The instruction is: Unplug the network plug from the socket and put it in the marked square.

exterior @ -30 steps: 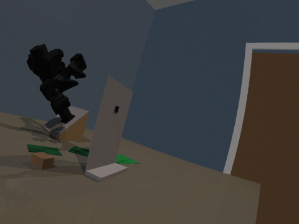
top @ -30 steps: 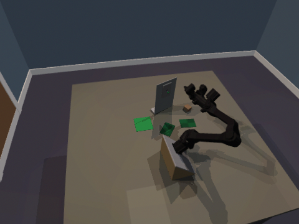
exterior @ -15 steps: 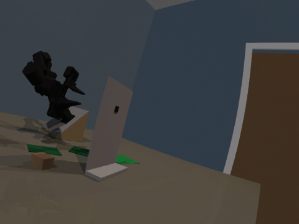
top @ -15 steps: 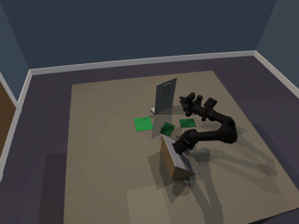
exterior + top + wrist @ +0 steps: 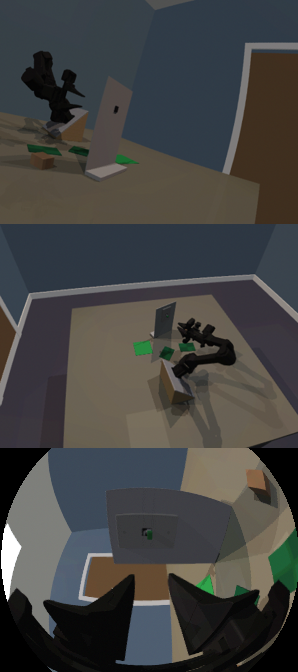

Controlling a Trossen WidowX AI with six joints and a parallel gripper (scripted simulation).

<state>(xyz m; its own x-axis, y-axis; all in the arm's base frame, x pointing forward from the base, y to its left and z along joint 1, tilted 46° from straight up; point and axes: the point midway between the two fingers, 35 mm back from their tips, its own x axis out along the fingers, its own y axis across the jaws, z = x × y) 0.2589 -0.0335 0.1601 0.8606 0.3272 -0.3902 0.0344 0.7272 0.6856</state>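
My gripper tip is 11 cm short of the small green plug and 3 cm to the right of it. The rest, counted from my gripper tip: grey upright panel: 13 cm ahead, 7 cm below, 4 cm to the left.
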